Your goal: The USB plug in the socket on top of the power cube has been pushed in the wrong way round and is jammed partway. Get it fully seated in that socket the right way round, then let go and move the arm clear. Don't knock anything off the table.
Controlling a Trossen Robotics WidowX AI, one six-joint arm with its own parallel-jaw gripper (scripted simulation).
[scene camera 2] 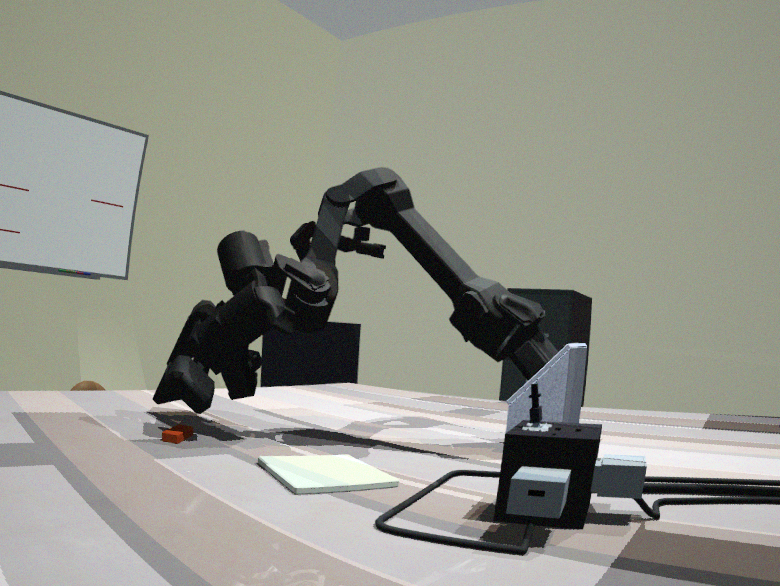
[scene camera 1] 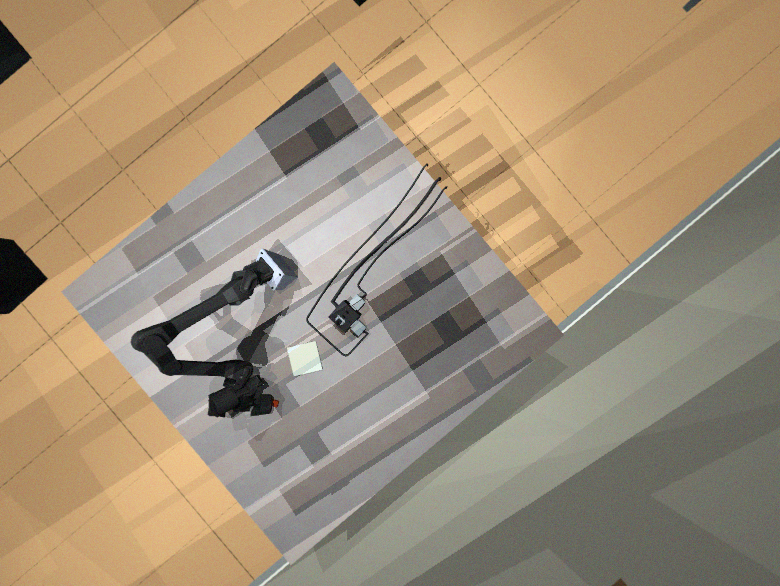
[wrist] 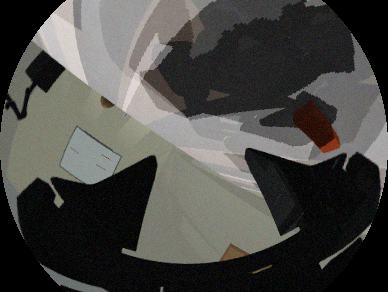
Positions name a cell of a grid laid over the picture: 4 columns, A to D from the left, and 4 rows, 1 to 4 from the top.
pale flat pad: scene camera 2 B4; scene camera 1 B3; not seen in the wrist view (out of frame)
